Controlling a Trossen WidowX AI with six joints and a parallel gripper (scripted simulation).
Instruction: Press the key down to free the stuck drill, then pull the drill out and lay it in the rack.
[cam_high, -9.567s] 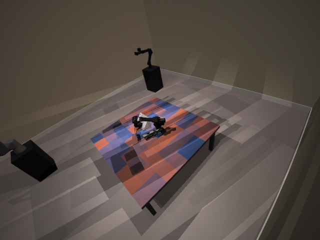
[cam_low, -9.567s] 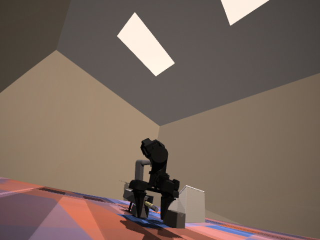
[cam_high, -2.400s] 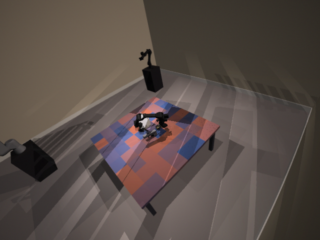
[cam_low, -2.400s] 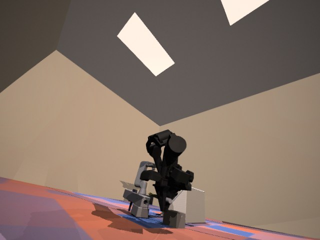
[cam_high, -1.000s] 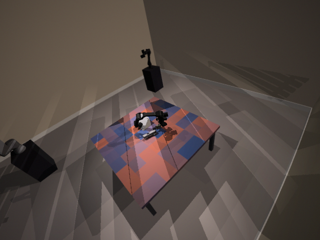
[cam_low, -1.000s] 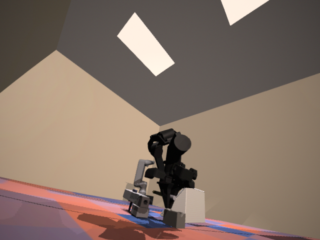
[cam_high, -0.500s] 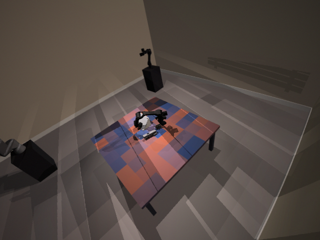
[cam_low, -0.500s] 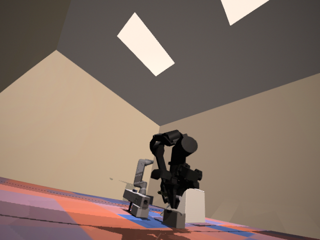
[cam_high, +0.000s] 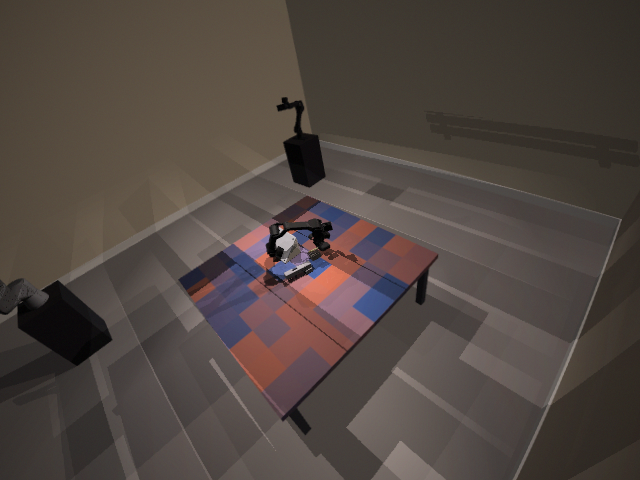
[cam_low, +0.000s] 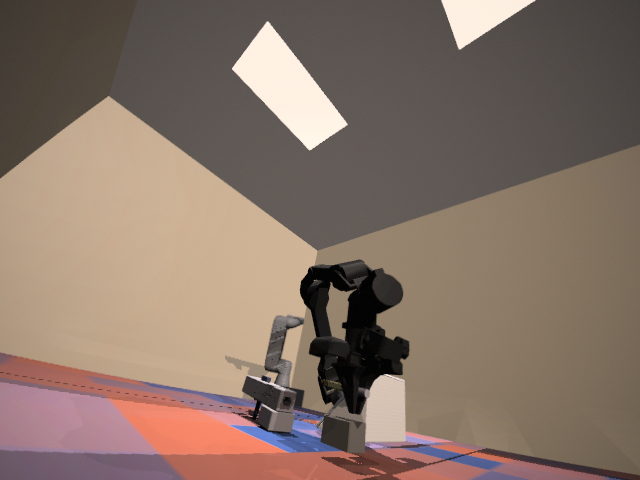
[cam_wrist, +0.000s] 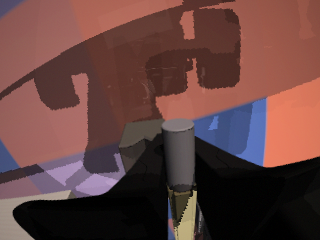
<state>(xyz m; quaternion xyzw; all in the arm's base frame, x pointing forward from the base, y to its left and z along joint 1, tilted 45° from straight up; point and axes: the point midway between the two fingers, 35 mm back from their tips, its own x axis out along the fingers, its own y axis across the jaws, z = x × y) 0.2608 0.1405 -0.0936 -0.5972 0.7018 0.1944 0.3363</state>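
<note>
Right now the drill is 1 cm behind my gripper tip, 4 cm to the right of it and 4 cm above it. Also, from my gripper tip: small dark part (24 cm to the right); then rack (3 cm behind, 4 cm to the right, 3 cm below).
</note>
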